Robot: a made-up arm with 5 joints.
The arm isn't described. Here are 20 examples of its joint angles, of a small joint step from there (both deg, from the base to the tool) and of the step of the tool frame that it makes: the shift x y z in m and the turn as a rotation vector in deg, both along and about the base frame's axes.
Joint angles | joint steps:
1: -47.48 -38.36 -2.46 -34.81 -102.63 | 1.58 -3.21 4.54 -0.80 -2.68
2: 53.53 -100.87 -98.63 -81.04 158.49 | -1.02 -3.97 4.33 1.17 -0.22
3: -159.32 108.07 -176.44 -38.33 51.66 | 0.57 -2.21 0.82 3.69 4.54
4: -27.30 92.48 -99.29 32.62 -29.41 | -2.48 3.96 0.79 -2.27 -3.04
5: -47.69 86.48 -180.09 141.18 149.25 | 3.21 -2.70 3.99 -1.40 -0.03
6: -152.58 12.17 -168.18 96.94 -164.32 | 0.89 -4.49 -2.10 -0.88 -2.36
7: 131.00 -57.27 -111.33 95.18 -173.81 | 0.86 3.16 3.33 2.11 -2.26
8: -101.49 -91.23 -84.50 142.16 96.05 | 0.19 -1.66 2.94 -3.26 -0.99
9: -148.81 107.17 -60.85 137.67 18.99 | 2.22 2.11 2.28 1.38 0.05
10: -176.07 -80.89 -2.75 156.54 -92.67 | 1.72 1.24 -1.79 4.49 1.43
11: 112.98 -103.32 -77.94 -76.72 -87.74 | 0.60 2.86 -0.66 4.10 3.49
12: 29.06 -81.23 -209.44 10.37 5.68 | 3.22 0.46 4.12 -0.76 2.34
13: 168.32 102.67 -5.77 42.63 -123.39 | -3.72 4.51 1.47 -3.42 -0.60
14: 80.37 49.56 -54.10 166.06 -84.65 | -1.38 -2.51 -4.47 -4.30 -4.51
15: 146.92 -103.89 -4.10 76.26 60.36 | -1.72 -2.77 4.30 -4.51 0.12
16: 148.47 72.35 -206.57 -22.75 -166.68 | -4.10 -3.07 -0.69 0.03 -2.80
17: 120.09 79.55 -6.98 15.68 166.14 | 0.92 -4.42 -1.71 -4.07 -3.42
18: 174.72 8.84 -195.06 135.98 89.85 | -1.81 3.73 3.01 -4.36 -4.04
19: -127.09 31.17 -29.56 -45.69 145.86 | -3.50 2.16 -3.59 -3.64 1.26
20: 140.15 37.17 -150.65 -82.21 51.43 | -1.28 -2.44 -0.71 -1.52 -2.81
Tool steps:
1: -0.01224 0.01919 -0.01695 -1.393 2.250 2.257
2: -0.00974 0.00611 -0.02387 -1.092 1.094 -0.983
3: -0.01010 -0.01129 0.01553 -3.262 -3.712 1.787
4: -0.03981 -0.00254 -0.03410 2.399 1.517 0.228
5: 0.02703 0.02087 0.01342 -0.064 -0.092 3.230
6: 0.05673 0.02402 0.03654 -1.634 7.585 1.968
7: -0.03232 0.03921 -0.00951 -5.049 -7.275 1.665
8: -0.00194 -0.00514 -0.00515 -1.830 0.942 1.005
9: 0.00905 0.00021 0.00686 3.078 -4.881 2.268
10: 0.00596 0.00753 0.01742 1.705 -3.811 1.346
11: 0.00528 0.00389 0.03920 -4.453 -5.585 1.513
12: 0.00535 -0.04273 0.02752 -3.940 2.104 2.877
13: 0.01211 -0.00612 0.00444 -0.968 -2.401 -4.184
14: 0.00724 0.00204 -0.00381 11.424 -0.204 -5.498
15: -0.00679 0.00360 -0.01662 1.609 2.509 -1.820
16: 0.04158 0.01303 0.02631 2.906 2.549 -6.710
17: -0.01859 0.02908 -0.01230 7.053 8.111 1.326
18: -0.05047 0.01338 -0.00877 2.777 -2.694 0.839
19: -0.03490 0.00447 0.00587 -4.524 2.467 -4.363
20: 0.02601 -0.01211 0.01158 2.370 4.116 -3.952
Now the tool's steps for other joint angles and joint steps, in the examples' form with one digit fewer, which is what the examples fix.
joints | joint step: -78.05 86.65 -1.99 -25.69 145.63 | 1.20 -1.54 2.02 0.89 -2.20
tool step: 0.0014 0.0036 0.0141 1.75 -1.56 2.31
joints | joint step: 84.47 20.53 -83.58 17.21 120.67 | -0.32 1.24 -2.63 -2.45 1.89
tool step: 0.0044 0.0092 0.0125 3.96 1.01 -1.59
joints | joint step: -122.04 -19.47 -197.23 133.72 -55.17 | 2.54 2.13 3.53 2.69 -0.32
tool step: -0.0248 -0.0346 -0.0024 7.34 -4.00 2.60
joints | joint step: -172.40 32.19 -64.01 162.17 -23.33 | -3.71 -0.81 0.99 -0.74 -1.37
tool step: 0.0030 0.0180 0.0016 -1.10 0.45 -4.59
